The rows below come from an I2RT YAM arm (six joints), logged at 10 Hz.
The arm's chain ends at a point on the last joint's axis. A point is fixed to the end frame.
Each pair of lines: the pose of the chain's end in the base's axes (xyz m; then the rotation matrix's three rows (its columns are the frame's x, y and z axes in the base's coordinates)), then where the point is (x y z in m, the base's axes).
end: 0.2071, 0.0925, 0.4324; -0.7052, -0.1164, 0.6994; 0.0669, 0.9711, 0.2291; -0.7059, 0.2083, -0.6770
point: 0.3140 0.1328 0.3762
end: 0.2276, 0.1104, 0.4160; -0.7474, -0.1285, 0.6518; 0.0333, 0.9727, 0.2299; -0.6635, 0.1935, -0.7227
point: 0.3299 0.1519 0.3526
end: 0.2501, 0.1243, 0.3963; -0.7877, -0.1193, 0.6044; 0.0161, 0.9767, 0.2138; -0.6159, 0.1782, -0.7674
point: 0.3480 0.1645 0.3257
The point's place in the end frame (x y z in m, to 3 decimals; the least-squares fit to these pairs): -0.033 0.015 0.122
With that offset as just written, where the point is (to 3 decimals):
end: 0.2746, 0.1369, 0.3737; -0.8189, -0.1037, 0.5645; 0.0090, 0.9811, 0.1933; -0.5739, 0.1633, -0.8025
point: 0.369 0.175 0.297
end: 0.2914, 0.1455, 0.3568; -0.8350, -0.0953, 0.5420; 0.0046, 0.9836, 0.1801; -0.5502, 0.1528, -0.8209
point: 0.384 0.182 0.277
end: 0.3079, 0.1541, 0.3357; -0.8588, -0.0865, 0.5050; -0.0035, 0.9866, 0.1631; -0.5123, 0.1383, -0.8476
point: 0.397 0.189 0.251
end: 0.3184, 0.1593, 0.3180; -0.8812, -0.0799, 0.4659; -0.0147, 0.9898, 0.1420; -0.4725, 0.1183, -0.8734
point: 0.403 0.192 0.229
